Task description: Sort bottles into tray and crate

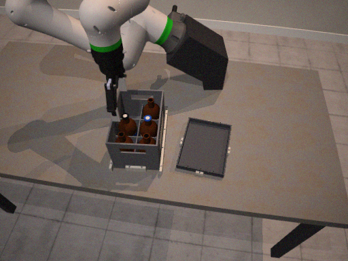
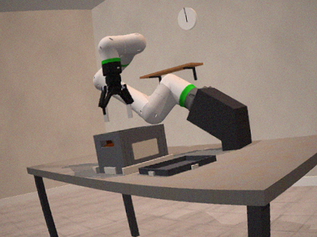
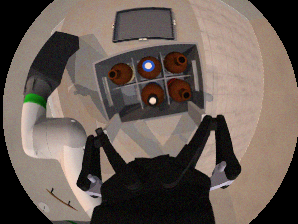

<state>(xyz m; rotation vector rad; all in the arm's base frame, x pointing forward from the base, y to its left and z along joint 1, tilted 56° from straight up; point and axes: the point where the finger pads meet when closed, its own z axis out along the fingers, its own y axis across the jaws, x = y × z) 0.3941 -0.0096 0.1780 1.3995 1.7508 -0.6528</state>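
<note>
The white-capped bottle is 10 mm to the left of my hand and 150 mm below it. Also, from my hand: open bottle: 90 mm behind, 90 mm to the left, 150 mm below; grey crate: 60 mm to the left, 150 mm below; dark tray: 10 mm behind, 330 mm to the left, 220 mm below.
</note>
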